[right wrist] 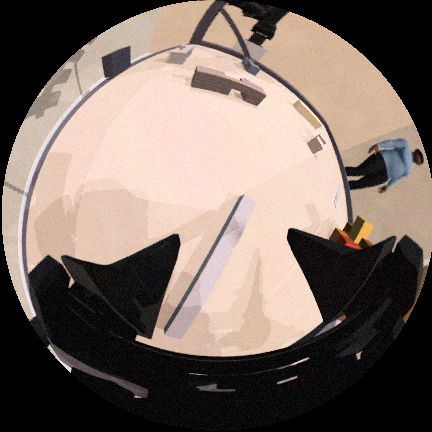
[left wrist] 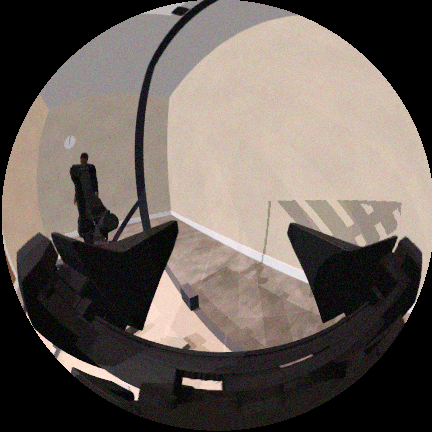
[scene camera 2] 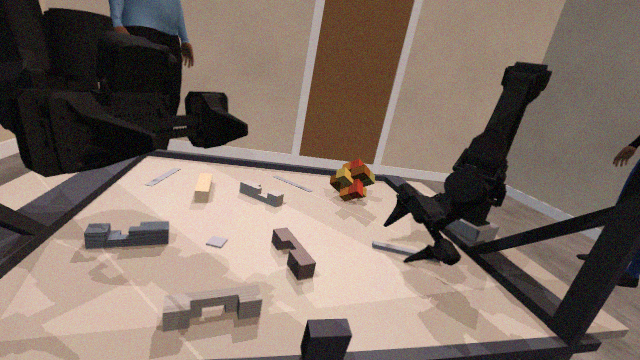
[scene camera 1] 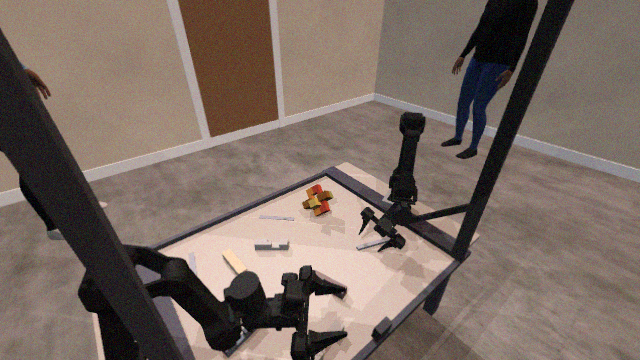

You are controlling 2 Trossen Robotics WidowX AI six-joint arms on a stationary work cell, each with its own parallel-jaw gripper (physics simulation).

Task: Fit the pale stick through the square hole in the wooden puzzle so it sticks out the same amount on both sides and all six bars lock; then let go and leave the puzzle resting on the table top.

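Pixels of known places: left gripper, fingertip midpoint: (left wrist: 234,227) (scene camera 2: 208,135) (scene camera 1: 346,310); right gripper, fingertip midpoint: (right wrist: 234,236) (scene camera 2: 393,243) (scene camera 1: 368,243); left arm's base at its link origin: (right wrist: 253,42); right arm's base at its link origin: (scene camera 2: 472,219).
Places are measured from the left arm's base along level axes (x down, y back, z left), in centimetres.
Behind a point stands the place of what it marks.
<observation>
The pale stick (scene camera 1: 234,261) {z 5.1, x 6.8, y -42.0 cm} (scene camera 2: 203,187) {z 2.1, x 6.8, y -40.7 cm} (right wrist: 306,114) {z 3.6, x 8.4, y -43.0 cm} lies flat on the table, apart from the puzzle. The wooden puzzle (scene camera 1: 318,200) {z -12.9, x 1.7, y -77.7 cm} (scene camera 2: 353,180) {z -13.7, x 3.0, y -78.2 cm}, a cluster of red, orange and yellow bars, stands near the table's far edge; part of it shows in the right wrist view (right wrist: 361,230) {z -13.4, x 2.0, y -75.9 cm} behind a finger. Its square hole is too small to make out. My left gripper (scene camera 1: 345,312) {z -38.2, x -16.6, y -23.1 cm} (left wrist: 234,227) {z -38.2, x -16.6, y -23.1 cm} is open and empty above the table, far from both. My right gripper (scene camera 1: 370,242) {z -36.6, x 7.8, y -66.8 cm} (scene camera 2: 395,243) {z -36.6, x 7.8, y -66.8 cm} (right wrist: 234,236) {z -36.6, x 7.8, y -66.8 cm} is open and empty over a thin grey bar, to the right of the puzzle.
The thin grey bar (scene camera 2: 387,246) {z -35.8, x 8.8, y -65.8 cm} (right wrist: 215,272) {z -38.7, x 8.8, y -69.2 cm} lies below my right fingers. Notched blocks lie about: a light grey one (scene camera 1: 271,245) {z -2.6, x 8.3, y -54.0 cm} between stick and puzzle, a brown one (scene camera 2: 301,257) {z -31.6, x 6.8, y -43.9 cm}, a blue-grey one (scene camera 2: 127,239) {z -11.5, x 8.4, y -21.9 cm} and a grey one (scene camera 2: 175,320) {z -32.6, x 8.2, y -22.7 cm}. A dark block (scene camera 2: 326,337) {z -47.1, x 4.4, y -34.1 cm} is on the near edge.
</observation>
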